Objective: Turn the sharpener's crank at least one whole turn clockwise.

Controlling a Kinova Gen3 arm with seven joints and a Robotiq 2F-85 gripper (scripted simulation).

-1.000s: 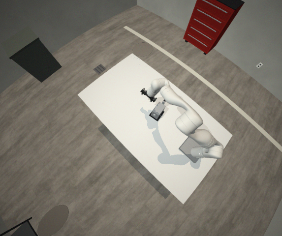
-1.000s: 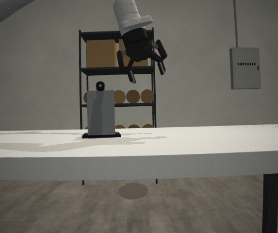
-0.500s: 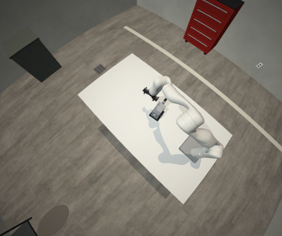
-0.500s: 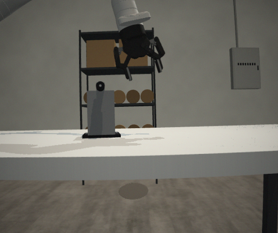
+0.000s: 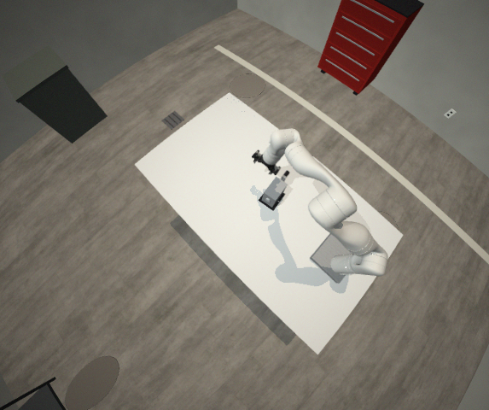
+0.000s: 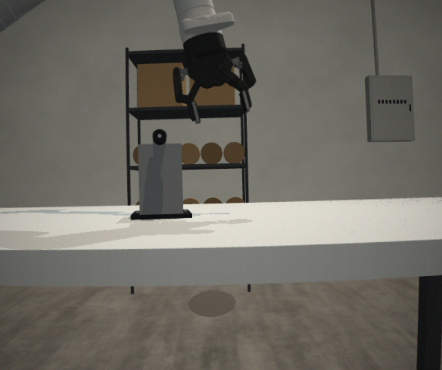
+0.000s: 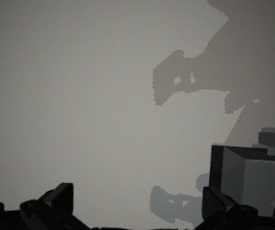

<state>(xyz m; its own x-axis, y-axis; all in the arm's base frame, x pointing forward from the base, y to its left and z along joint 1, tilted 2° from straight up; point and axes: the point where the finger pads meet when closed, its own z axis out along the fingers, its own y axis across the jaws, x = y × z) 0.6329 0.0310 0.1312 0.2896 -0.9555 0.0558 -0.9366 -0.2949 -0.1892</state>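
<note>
Right now the knob is 90 mm behind my hand, 90 mm to the right of it and 50 mm below it.
</note>
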